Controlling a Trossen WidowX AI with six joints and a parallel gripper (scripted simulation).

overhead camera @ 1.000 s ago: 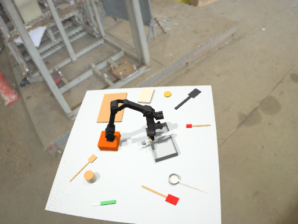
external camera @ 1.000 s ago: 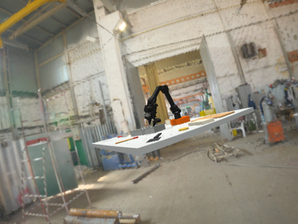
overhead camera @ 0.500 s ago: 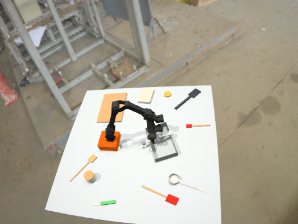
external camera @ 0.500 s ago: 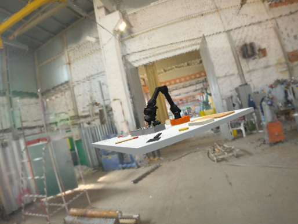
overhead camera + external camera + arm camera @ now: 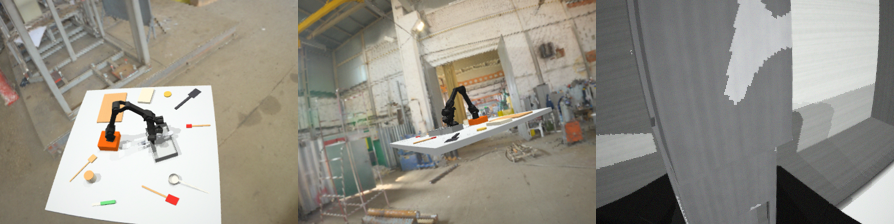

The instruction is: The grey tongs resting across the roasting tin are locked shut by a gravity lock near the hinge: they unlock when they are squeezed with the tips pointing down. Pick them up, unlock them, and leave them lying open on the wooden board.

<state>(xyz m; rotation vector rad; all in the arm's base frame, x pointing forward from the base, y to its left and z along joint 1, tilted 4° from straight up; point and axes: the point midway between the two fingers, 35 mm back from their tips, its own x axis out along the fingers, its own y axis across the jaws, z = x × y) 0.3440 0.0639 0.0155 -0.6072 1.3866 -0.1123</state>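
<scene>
Now: the grey roasting tin 50 mm ahead of my gripper tip and 30 mm to the left of it. Also, from my gripper tip: yellow lock piece 30 mm behind, 30 mm above; cream block 230 mm behind, 510 mm to the left, 20 mm below; red spatula 180 mm ahead, 390 mm to the right, 20 mm below.
</scene>
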